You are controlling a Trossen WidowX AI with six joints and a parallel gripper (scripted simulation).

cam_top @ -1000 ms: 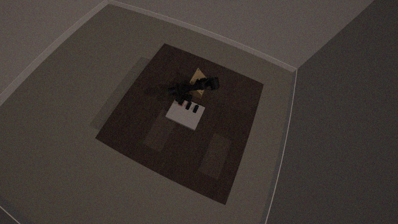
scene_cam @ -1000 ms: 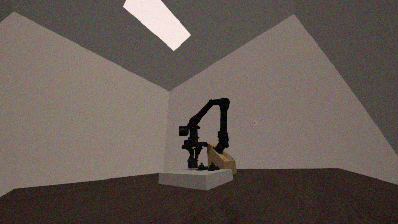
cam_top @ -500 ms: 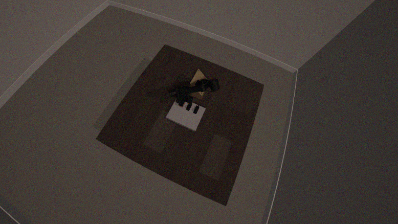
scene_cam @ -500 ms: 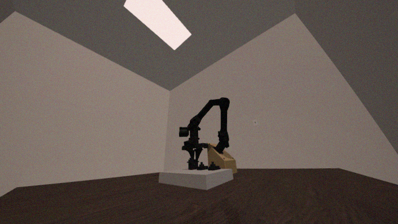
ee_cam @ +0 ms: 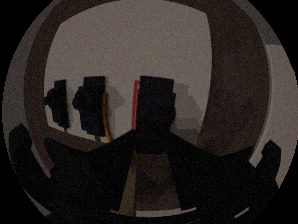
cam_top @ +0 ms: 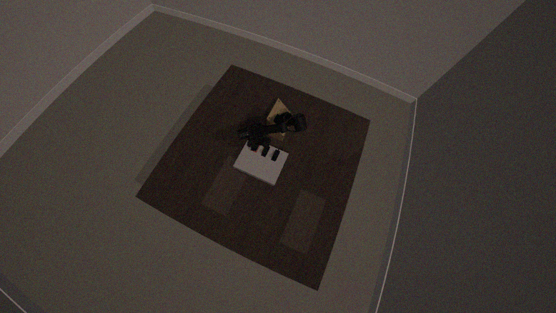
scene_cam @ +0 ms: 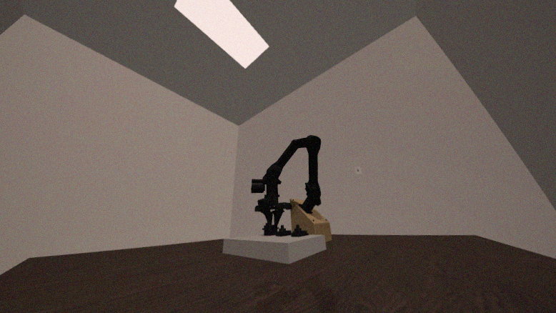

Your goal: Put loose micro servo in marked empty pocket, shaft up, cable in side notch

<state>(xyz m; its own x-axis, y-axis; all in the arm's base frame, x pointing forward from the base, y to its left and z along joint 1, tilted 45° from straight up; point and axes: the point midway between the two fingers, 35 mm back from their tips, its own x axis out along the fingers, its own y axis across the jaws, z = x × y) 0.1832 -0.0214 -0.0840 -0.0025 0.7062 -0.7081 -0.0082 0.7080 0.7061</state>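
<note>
Now: the robot deck 120 mm ahead of my gripper tip, 80 mm to the left of it and 50 mm below it.
</note>
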